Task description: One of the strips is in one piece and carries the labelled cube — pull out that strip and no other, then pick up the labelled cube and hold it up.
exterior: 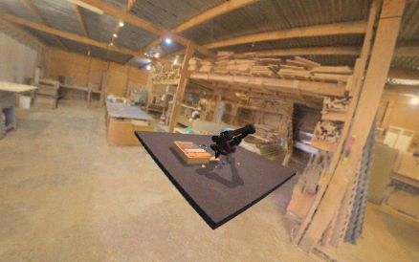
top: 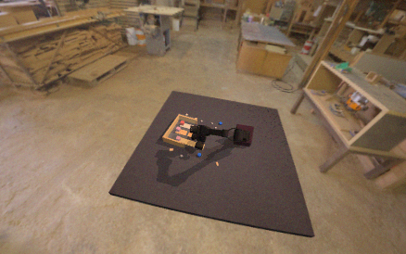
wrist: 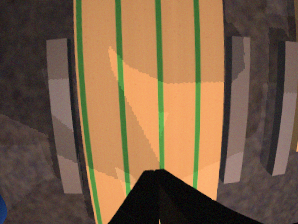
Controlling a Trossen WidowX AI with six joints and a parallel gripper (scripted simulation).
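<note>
The strip is 9 cm ahead of my gripper tip and 1 cm to the right of it.
</note>
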